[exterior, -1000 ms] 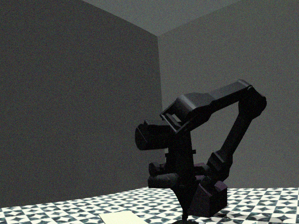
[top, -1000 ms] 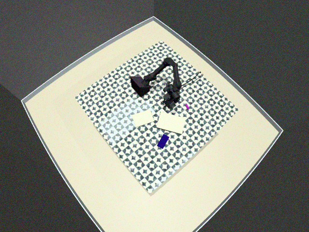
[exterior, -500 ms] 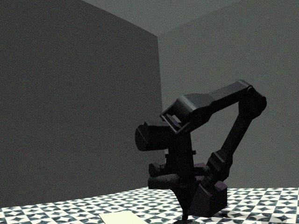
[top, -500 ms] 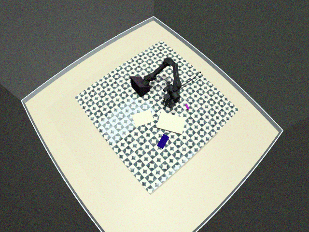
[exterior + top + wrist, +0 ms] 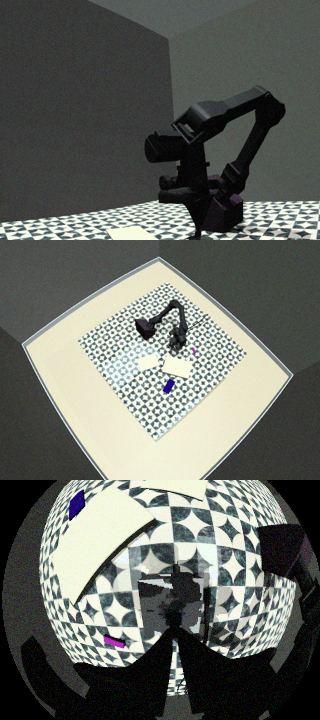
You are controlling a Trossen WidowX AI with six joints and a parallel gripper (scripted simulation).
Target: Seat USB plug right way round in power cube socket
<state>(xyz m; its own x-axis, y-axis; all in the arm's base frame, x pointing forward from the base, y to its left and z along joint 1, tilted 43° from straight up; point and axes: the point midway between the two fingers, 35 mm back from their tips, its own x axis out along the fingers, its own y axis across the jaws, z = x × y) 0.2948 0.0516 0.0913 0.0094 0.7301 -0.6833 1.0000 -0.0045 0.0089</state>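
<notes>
The usb plug is 2 cm below my gripper tip. Round my gripper tip: small magenta piece: 15 cm ahead, 12 cm to the left, 11 cm below; blue card: 26 cm ahead, 32 cm to the right, 11 cm below.
</notes>
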